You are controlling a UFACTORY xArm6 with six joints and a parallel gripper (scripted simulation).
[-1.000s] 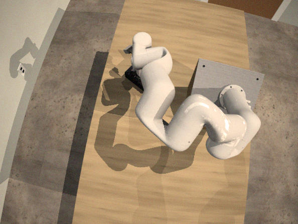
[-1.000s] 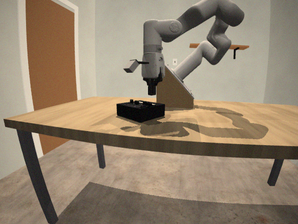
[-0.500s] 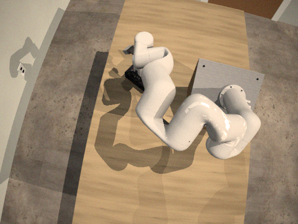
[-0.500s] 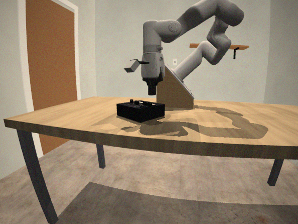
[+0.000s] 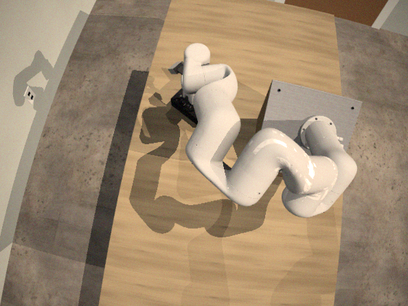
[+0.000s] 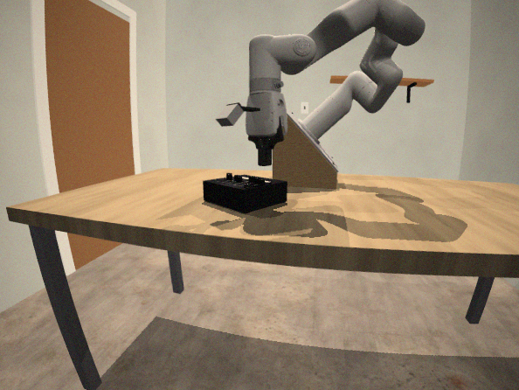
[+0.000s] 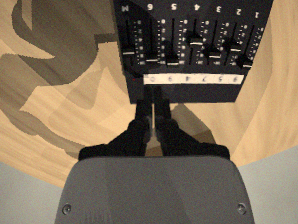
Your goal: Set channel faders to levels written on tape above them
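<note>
My gripper is now 3 cm short of the channel 6 fader cap, 1 cm to the left of it and 5 cm above it. From my hand the other things lie so: master fader cap 4 cm ahead, 1 cm to the left, 5 cm below; then channel 4 fader cap 2 cm ahead, 6 cm to the right, 5 cm below.
</note>
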